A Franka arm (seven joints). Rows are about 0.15 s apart.
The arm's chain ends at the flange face. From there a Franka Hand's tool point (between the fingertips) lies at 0.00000 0.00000 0.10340 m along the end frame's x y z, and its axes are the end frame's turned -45 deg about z.
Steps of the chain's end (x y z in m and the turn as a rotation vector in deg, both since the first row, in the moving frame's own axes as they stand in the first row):
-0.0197, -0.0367, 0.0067, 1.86, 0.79, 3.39
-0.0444, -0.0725, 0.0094, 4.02, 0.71, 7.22
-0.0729, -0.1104, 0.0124, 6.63, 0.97, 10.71
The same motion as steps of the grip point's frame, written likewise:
0.0154, -0.0411, 0.0066, 0.76, 1.87, 3.39
0.0262, -0.0865, 0.0091, 2.34, 3.34, 7.22
0.0368, -0.1359, 0.0117, 4.00, 5.37, 10.71

